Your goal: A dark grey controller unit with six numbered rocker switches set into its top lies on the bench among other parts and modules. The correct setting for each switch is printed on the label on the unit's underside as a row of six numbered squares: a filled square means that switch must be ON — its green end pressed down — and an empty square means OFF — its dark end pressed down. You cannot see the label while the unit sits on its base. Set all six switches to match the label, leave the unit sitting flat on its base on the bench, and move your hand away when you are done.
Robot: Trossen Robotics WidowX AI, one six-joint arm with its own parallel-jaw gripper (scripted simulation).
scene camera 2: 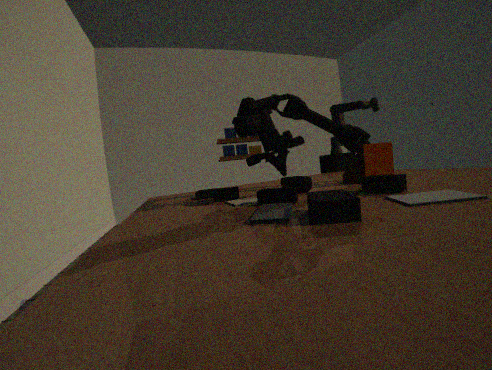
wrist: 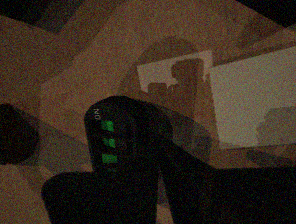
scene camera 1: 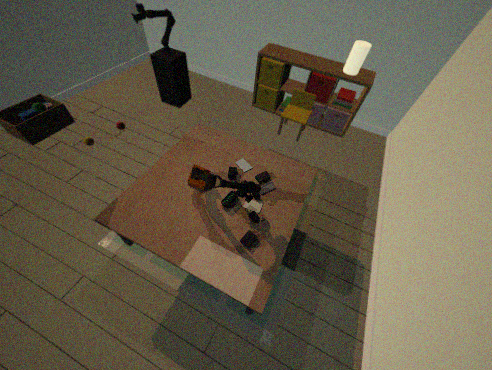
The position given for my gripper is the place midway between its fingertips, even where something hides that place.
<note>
My gripper (scene camera 2: 285,176) is shut, with nothing in its grasp.
My gripper is seen too in the wrist view (wrist: 157,140).
</note>
